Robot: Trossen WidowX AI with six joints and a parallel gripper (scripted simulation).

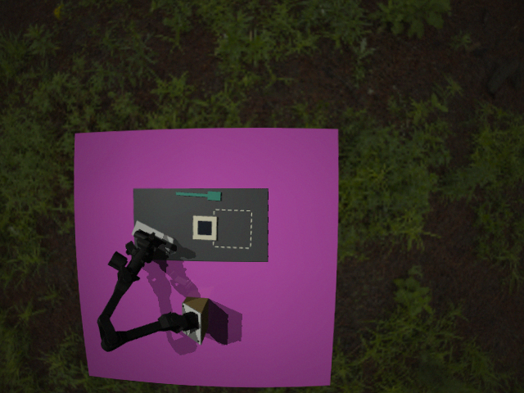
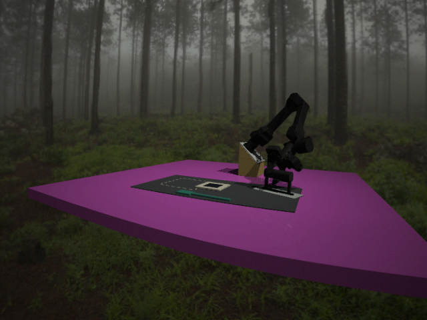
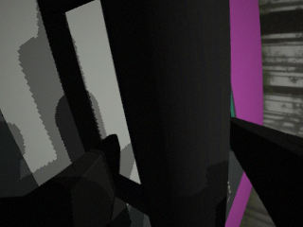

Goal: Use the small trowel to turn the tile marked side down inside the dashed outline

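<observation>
My gripper tip is 3 cm short of the dark mat, 20 cm to the left of it and 7 cm above it. Also, from my gripper tip: cream tile 2 cm ahead, 23 cm to the right, 5 cm below; teal trowel 17 cm ahead, 23 cm to the right, 5 cm below.
</observation>
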